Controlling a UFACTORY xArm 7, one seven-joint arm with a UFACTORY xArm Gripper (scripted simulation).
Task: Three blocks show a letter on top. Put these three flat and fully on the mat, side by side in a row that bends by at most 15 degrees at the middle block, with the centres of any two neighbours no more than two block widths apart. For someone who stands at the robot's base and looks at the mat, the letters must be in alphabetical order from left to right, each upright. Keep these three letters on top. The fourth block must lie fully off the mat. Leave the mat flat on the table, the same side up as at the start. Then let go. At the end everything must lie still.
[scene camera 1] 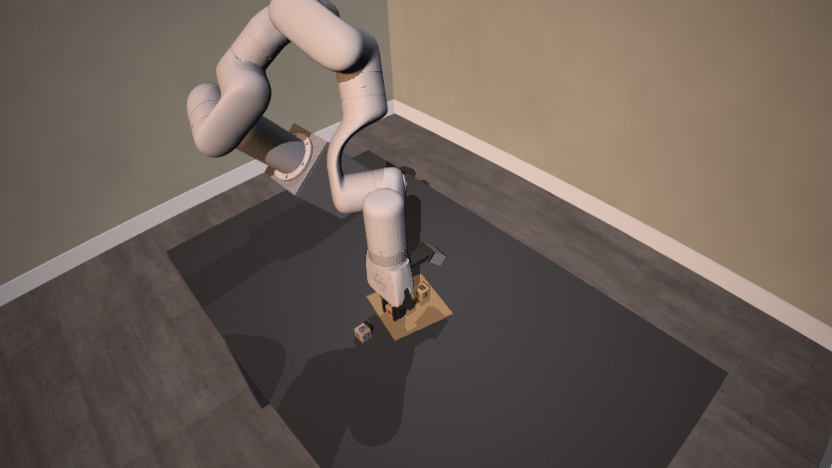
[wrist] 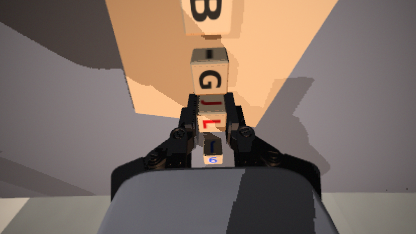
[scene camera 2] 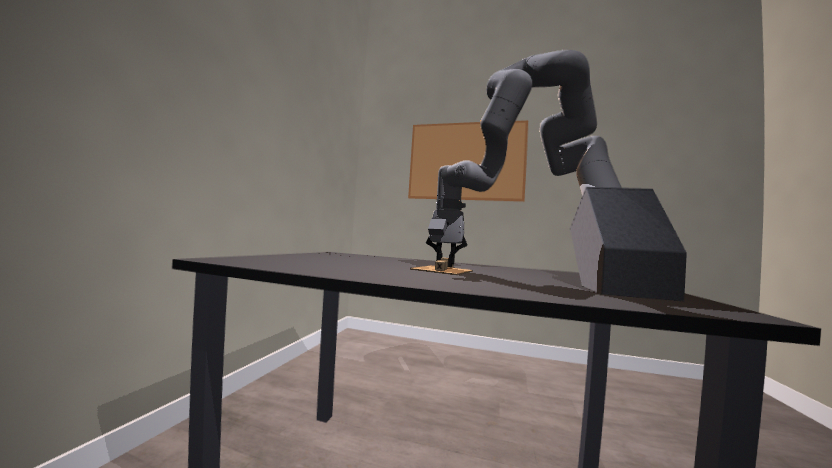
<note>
In view: the gripper [scene camera 1: 394, 312] and a tan mat [scene camera 1: 432, 309].
The tan mat is seen too in the wrist view [wrist: 262, 49]. The gripper shows as well in the wrist view [wrist: 211, 104] and in scene camera 2 [scene camera 2: 445, 266].
</note>
